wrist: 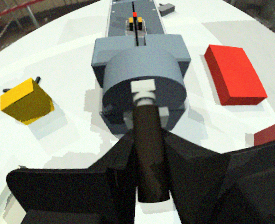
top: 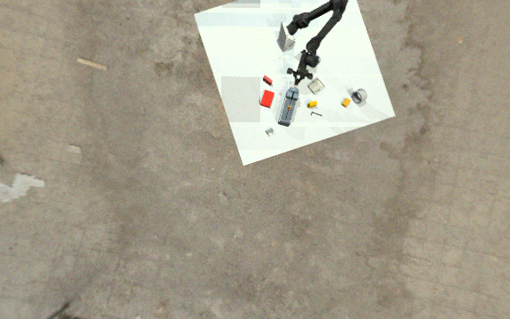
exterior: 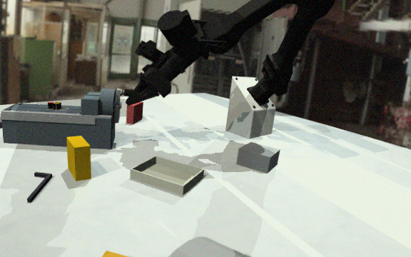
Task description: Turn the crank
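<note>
The dark crank handle lies 1 cm behind my gripper tip, 1 cm to the left of it and 2 cm above it. Also, from my gripper tip: red pointer: 13 cm ahead, 12 cm to the right, 1 cm below; then shallow grey tray: 5 cm ahead, 19 cm to the left, 9 cm below; then yellow block: 17 cm ahead, 8 cm to the left, 7 cm below.
</note>
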